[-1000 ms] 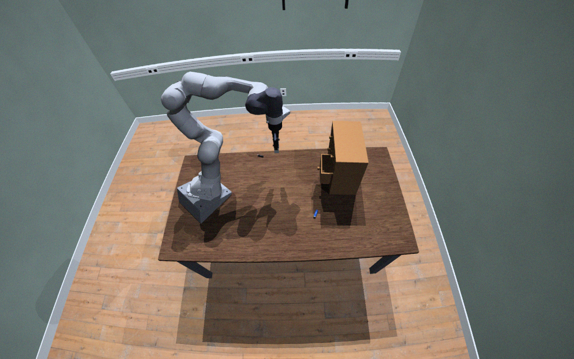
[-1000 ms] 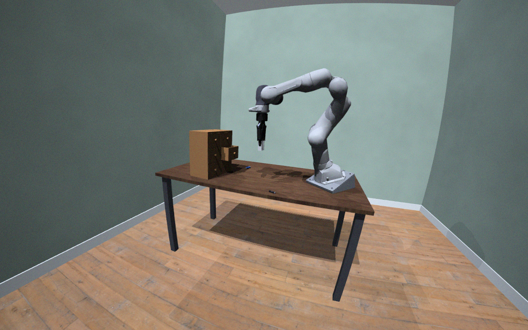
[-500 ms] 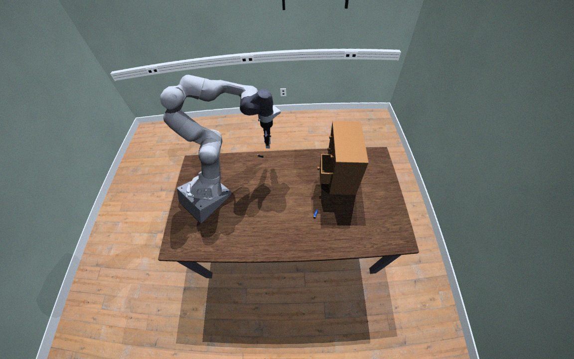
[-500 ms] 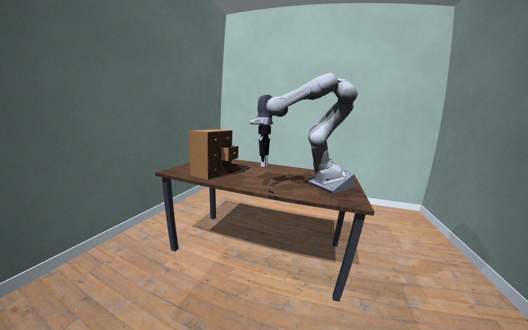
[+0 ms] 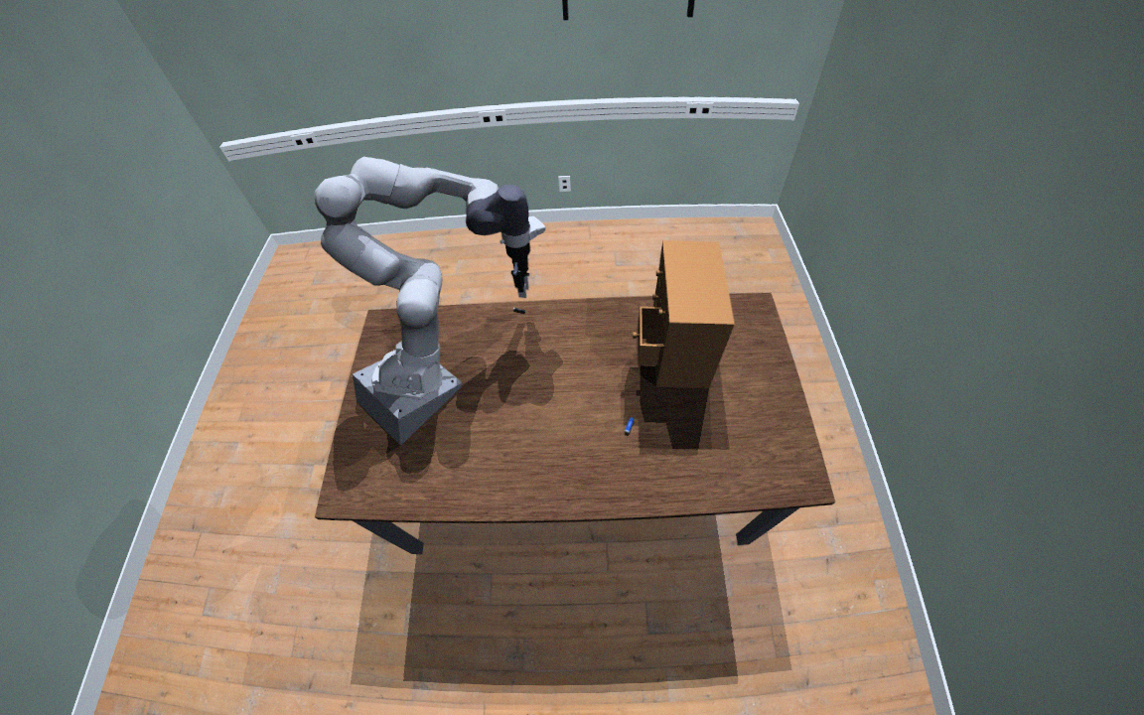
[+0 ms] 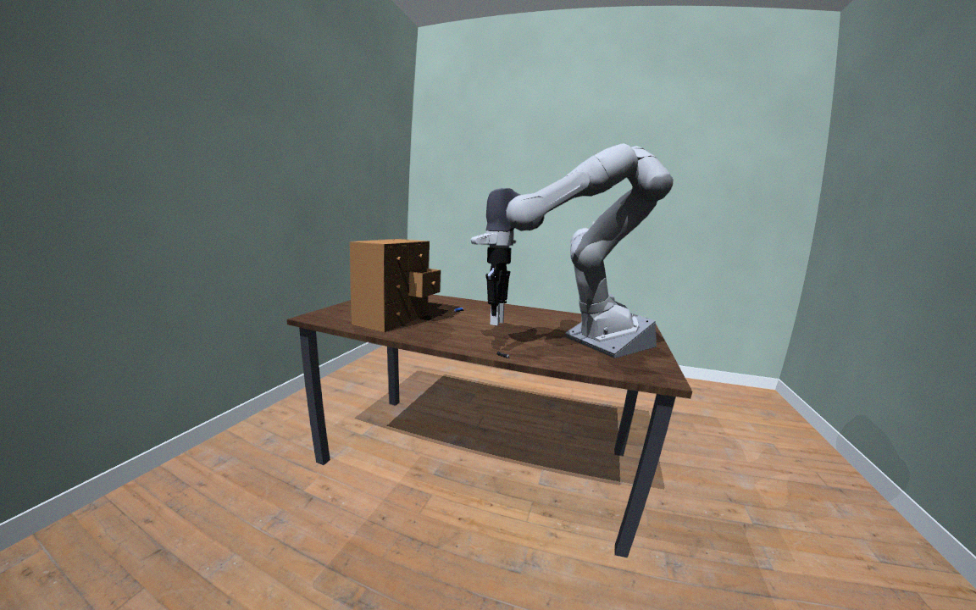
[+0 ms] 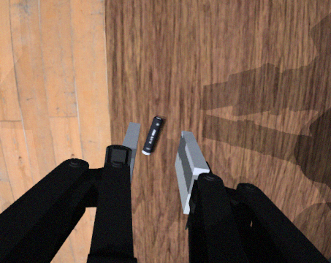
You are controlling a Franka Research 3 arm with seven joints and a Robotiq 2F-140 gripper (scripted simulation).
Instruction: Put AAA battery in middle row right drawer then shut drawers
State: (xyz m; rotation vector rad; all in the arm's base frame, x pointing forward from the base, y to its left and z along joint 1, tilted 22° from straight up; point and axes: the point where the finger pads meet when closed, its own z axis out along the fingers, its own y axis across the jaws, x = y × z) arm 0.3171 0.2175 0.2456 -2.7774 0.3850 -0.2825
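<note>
My hand is 13 cm above the AAA battery, 3 cm past it and 1 cm to the right of it. Also, from my hand: small blue cylinder (48 cm to the right, 29 cm ahead, 13 cm below).
</note>
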